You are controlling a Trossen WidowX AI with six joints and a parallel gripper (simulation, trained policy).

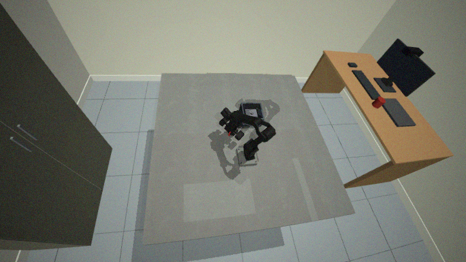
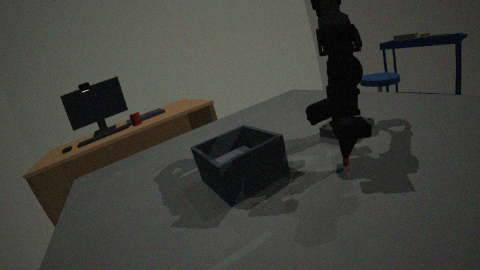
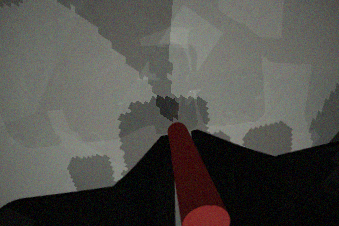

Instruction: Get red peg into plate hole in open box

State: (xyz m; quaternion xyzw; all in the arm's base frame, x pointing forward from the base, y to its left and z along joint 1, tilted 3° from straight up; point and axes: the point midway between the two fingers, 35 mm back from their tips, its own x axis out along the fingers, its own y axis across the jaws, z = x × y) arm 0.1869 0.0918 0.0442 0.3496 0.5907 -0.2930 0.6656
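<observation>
The light plate is 130 mm ahead of my gripper tip, 200 mm to the right of it and 20 mm above it. The rest, counted from my gripper tip: dark box 130 mm ahead, 200 mm to the right; red peg 20 mm above.
</observation>
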